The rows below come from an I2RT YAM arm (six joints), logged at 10 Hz.
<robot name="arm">
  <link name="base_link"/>
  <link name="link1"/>
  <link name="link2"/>
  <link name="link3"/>
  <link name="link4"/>
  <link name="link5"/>
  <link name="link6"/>
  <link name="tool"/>
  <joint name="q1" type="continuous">
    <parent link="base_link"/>
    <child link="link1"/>
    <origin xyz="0 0 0.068"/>
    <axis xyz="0 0 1"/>
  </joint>
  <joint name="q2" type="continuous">
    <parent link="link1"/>
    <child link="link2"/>
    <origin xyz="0.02 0.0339 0.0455" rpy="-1.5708 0 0"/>
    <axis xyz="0 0 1"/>
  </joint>
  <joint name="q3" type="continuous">
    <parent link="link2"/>
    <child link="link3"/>
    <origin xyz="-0.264 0 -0.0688" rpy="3.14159 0 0"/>
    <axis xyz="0 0 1"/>
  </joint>
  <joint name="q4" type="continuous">
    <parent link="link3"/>
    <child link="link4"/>
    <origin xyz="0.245 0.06 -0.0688"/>
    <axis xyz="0 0 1"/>
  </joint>
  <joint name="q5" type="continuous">
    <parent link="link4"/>
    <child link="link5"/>
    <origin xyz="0.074 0.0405 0.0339" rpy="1.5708 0 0"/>
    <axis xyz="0 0 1"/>
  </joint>
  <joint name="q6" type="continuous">
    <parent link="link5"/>
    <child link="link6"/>
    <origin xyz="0.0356 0 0.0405" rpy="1.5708 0 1.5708"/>
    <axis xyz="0 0 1"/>
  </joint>
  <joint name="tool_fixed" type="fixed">
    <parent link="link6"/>
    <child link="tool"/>
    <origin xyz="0 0 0" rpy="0 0 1.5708"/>
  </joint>
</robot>
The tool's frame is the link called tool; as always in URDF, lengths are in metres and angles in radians. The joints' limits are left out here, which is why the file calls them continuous.
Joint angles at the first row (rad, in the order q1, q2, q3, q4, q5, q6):
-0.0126, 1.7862, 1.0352, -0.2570, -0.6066, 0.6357
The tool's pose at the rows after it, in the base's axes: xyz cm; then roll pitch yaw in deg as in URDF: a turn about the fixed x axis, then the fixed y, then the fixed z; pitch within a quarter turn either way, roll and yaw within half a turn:
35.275, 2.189, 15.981, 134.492, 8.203, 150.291
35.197, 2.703, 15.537, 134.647, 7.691, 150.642
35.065, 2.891, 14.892, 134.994, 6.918, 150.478
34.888, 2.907, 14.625, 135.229, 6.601, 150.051
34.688, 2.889, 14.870, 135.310, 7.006, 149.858
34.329, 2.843, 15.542, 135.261, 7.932, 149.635
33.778, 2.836, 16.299, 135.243, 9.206, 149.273
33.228, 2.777, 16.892, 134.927, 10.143, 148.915
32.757, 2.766, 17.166, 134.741, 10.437, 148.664
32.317, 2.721, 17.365, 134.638, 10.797, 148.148
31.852, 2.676, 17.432, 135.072, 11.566, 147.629
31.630, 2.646, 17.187, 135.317, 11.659, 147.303
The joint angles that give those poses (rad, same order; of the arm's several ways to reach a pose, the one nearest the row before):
0.0047, 1.7912, 1.0360, -0.2472, -0.6040, 0.6446
0.0196, 1.7989, 1.0265, -0.2329, -0.6010, 0.6554
0.0253, 1.8096, 1.0128, -0.2171, -0.5974, 0.6661
0.0263, 1.8094, 1.0008, -0.2073, -0.5922, 0.6749
0.0265, 1.7959, 0.9940, -0.2084, -0.5861, 0.6755
0.0262, 1.7664, 0.9854, -0.2159, -0.5777, 0.6740
0.0276, 1.7273, 0.9689, -0.2194, -0.5638, 0.6741
0.0268, 1.6922, 0.9506, -0.2186, -0.5577, 0.6757
0.0271, 1.6683, 0.9338, -0.2177, -0.5553, 0.6796
0.0267, 1.6461, 0.9161, -0.2126, -0.5489, 0.6861
0.0274, 1.6251, 0.8955, -0.2054, -0.5313, 0.6873
0.0273, 1.6211, 0.8806, -0.1939, -0.5239, 0.6903

